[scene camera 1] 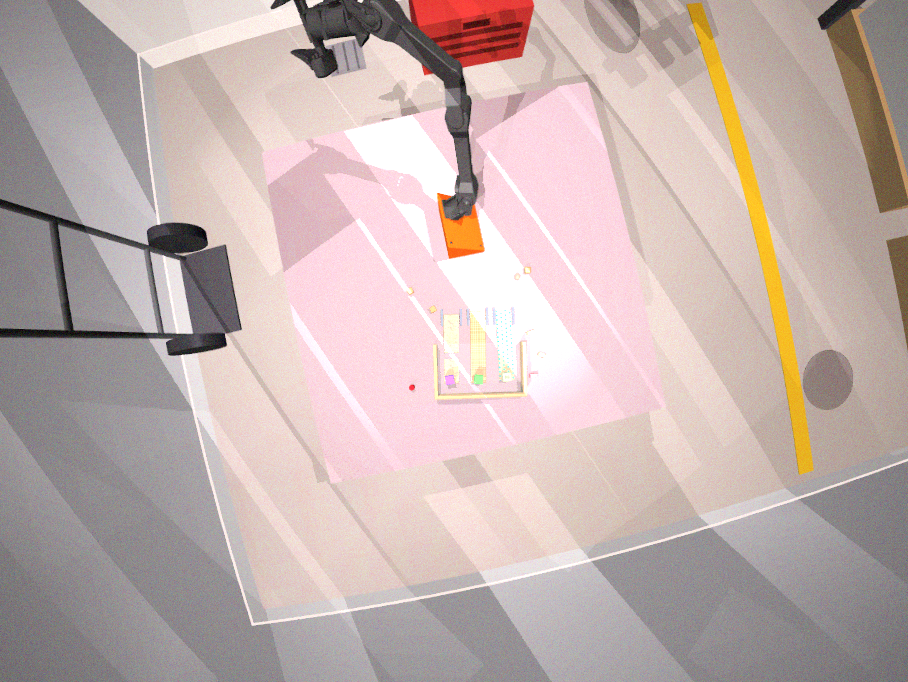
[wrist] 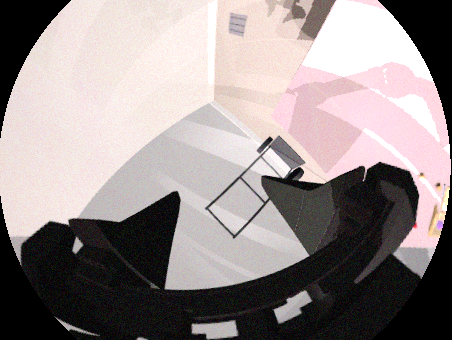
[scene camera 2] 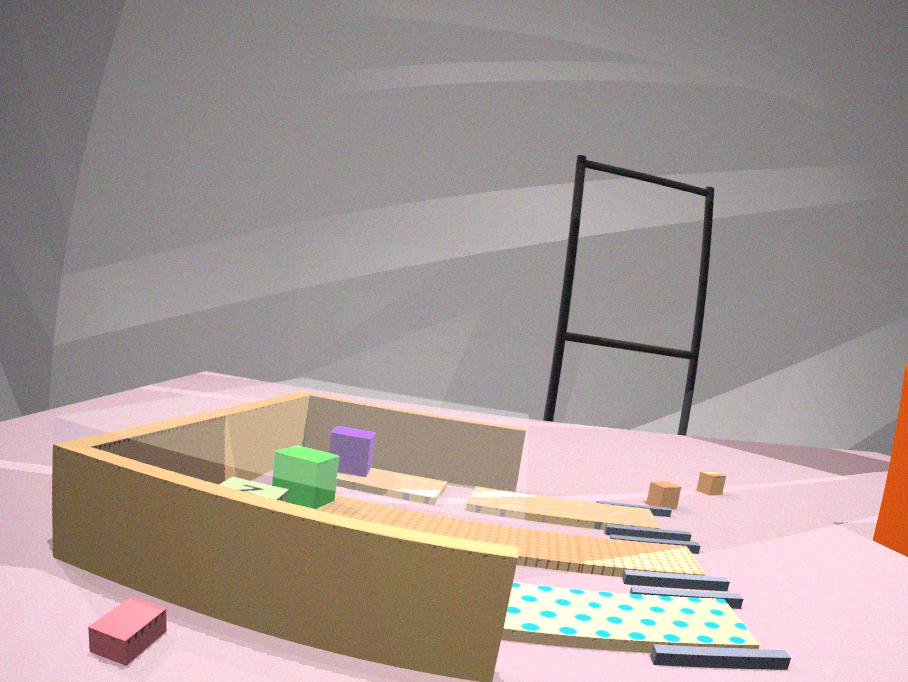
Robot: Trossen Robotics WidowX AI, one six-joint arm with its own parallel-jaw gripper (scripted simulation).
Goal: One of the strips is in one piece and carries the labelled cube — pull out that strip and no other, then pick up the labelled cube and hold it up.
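You'd find the gripper in the wrist view and in scene camera 1, but it's out of frame in scene camera 2. On the gripper, [scene camera 1: 306, 55] and [wrist: 308, 247] are the same spot.
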